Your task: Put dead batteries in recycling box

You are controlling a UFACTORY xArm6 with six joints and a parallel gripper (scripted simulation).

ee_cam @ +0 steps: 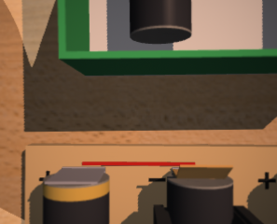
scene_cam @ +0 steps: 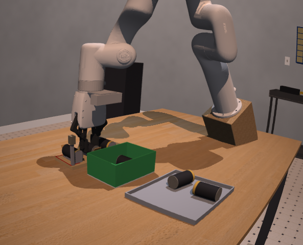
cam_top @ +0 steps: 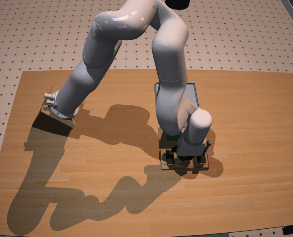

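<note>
The green recycling box lies 14 cm to the left of my hand, 3 cm below it and 3 cm ahead of it. From my hand the other things lie so: grey tray (32 cm to the left, 5 cm ahead, 4 cm below).
</note>
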